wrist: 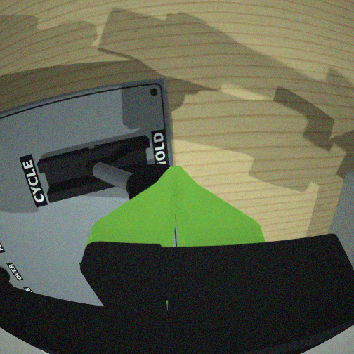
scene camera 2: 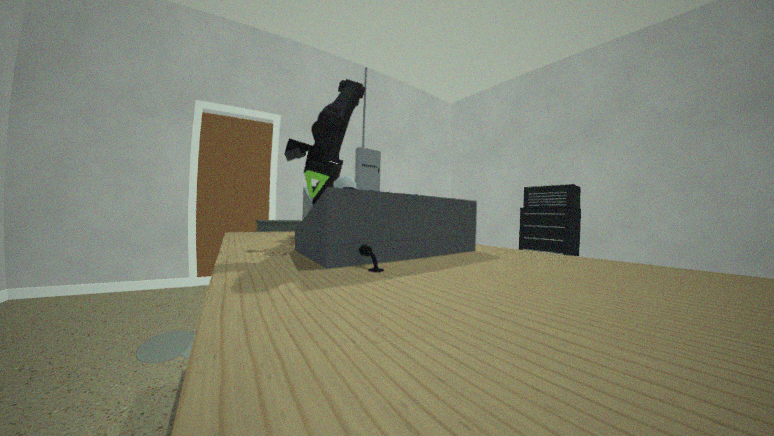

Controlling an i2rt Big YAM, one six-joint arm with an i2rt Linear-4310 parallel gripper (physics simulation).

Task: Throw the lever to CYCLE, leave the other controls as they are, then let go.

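Frame: origin at the arm's base, x ahead, y left, z up, level; metres.
Where they show: gripper, between the fingertips: (scene camera 2: 311, 197).
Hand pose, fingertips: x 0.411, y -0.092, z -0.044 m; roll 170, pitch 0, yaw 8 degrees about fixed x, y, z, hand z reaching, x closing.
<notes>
After its pixels a point has its place.
The lever (wrist: 114, 176) has a grey shaft and a black knob. It rises from a black slotted plate (wrist: 67, 169) and leans toward the HOLD label (wrist: 159, 142), away from the CYCLE label (wrist: 33, 181). My gripper (scene camera 2: 314, 199) {x 0.411, y -0.092, z -0.044 m} (wrist: 175, 175) is shut with its green fingers together and nothing between them. The fingertips are at the right side of the knob in the wrist view and hide part of it; whether they touch it I cannot tell. The grey console (scene camera 2: 400, 227) {x 0.643, y 0.094, z -0.121 m} (wrist: 85, 117) shows its back and side in the scene view, where the lever does not show.
Other controls and small labels, one reading OVER (wrist: 15, 271), are at the lower left of the panel, partly hidden by the gripper body. A small black stalk (scene camera 2: 373, 259) {x 0.710, y 0.003, z -0.181 m} stands behind the console on the wooden table (scene camera 2: 433, 346) {x 0.996, y -0.047, z -0.202 m}. A pale dome (scene camera 2: 345, 183) {x 0.649, y -0.043, z -0.026 m} shows above the console.
</notes>
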